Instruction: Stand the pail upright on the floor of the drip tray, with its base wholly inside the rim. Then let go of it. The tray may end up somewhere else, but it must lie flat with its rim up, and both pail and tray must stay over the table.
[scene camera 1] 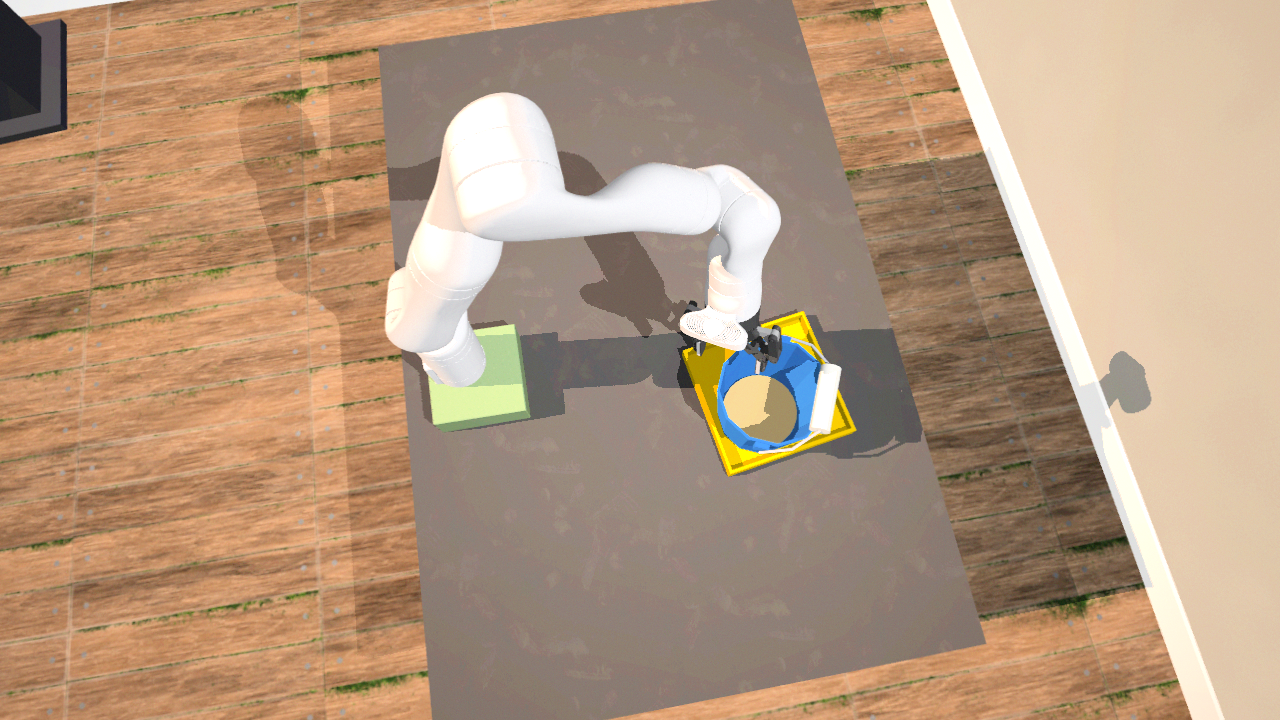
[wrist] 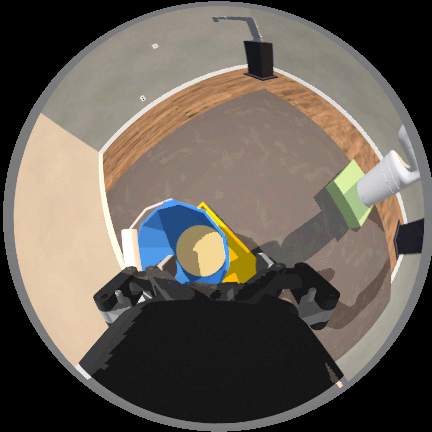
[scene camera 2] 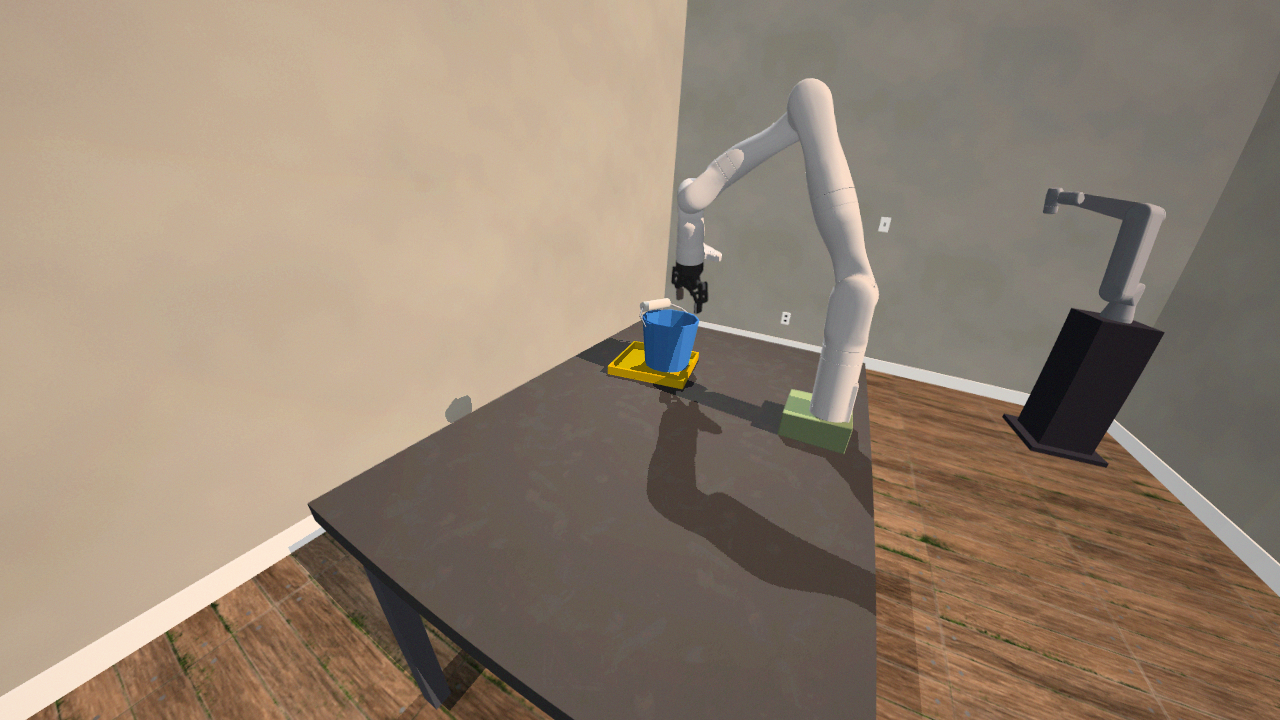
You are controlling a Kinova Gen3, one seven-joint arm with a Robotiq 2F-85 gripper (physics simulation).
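Where they show: gripper, between the fingertips: (scene camera 1: 729, 360) (wrist: 215, 263) (scene camera 2: 688, 306); arm's base, origin of its link: (scene camera 1: 459, 362) (wrist: 365, 191) (scene camera 2: 828, 413).
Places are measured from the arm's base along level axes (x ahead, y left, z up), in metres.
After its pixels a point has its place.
The blue pail (scene camera 1: 808, 392) {z 0.023, x 0.564, y -0.212 m} (scene camera 2: 668, 342) {z 0.044, x 0.464, y -0.129 m} (wrist: 156, 244) {z 0.036, x 0.540, y -0.267 m} stands upright in the yellow drip tray (scene camera 1: 706, 365) {z -0.062, x 0.426, y -0.098 m} (scene camera 2: 628, 373) {z -0.050, x 0.558, y -0.054 m} (wrist: 243, 266) {z -0.062, x 0.430, y -0.109 m}. Its base appears to be inside the rim, towards the tray's right front in scene camera 2; the base's lower edge is partly hidden. The tray lies flat on the table, rim up. The pail's white handle grip (scene camera 1: 825, 398) {z 0.133, x 0.552, y -0.249 m} (scene camera 2: 656, 305) {z 0.121, x 0.548, y -0.232 m} (wrist: 130, 247) {z 0.128, x 0.537, y -0.259 m} leans over to the wall side. My gripper (scene camera 1: 727, 352) {z 0.157, x 0.423, y -0.160 m} (scene camera 2: 689, 302) {z 0.157, x 0.423, y -0.160 m} (wrist: 215, 263) {z 0.157, x 0.423, y -0.160 m} is open and empty, a little above the pail's rim on the side towards the robot's base.
The arm's base stands on a green block (scene camera 1: 487, 404) {z -0.006, x 0.032, y -0.086 m} (scene camera 2: 814, 431) {z -0.028, x 0.026, y 0.054 m} (wrist: 344, 202) {z -0.022, x 0.100, y -0.040 m} at the table's opposite edge. The tray is near the table edge that faces the beige wall (scene camera 1: 1154, 223) (scene camera 2: 358, 223). Another arm on a black pedestal (scene camera 2: 1083, 385) (wrist: 260, 59) stands off the table.
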